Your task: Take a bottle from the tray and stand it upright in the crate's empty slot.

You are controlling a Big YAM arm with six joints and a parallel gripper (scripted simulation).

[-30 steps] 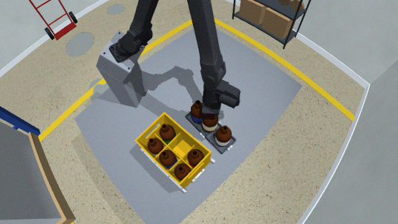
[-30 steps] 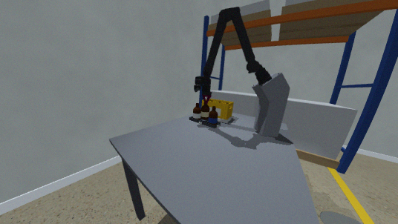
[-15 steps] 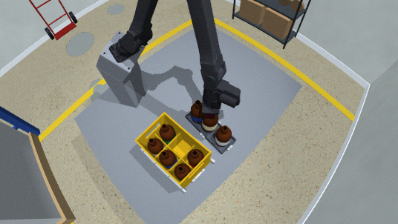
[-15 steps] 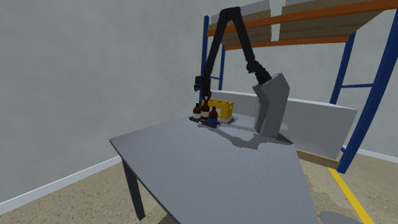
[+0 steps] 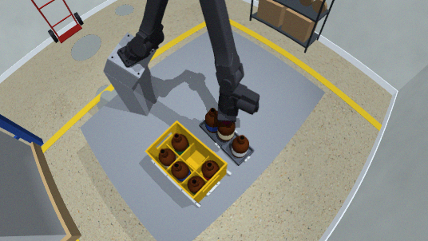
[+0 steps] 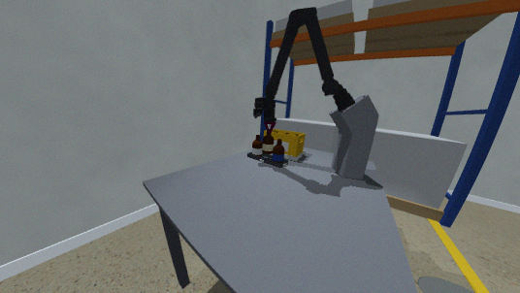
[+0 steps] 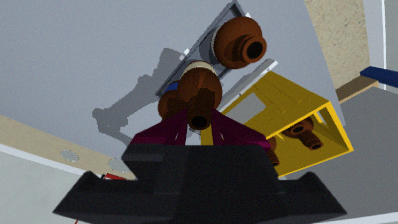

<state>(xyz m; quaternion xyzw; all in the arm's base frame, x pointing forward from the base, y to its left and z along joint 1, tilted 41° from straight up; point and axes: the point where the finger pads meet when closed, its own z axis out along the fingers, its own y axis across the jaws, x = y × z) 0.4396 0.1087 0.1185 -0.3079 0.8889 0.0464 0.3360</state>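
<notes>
My gripper is now 6 cm above the glass bottle. From my hand the other things lie so: yellow crate 22 cm to the right, 11 cm below; dark tray 18 cm below.
</notes>
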